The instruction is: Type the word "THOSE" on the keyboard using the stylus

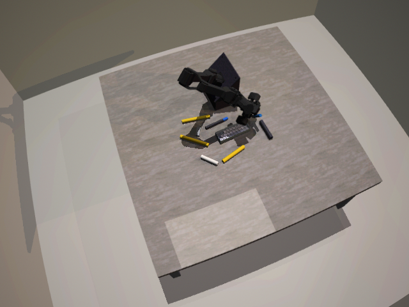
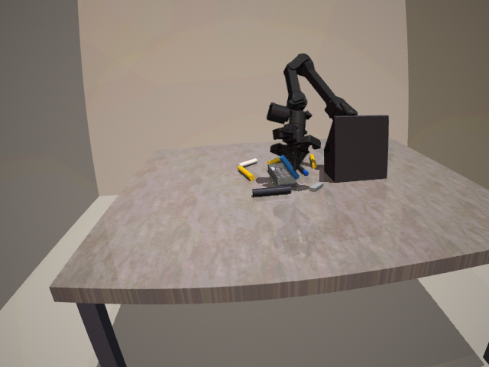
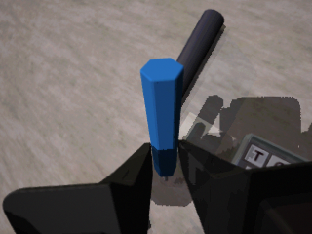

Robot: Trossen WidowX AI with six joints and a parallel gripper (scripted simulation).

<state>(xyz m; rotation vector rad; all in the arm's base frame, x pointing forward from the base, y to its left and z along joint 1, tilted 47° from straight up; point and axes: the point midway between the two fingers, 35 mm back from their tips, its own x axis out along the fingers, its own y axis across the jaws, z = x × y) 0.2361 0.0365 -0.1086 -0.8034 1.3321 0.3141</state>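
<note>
My gripper tip is 10 mm past the blue stylus and 10 mm above it. The rest, counted from my gripper tip: black cylinder: 70 mm ahead, 40 mm to the left, 50 mm below; grey-white cylinder: 140 mm ahead, 320 mm to the right, 50 mm below; grey block: 80 mm behind, 10 mm to the left, 60 mm below.
</note>
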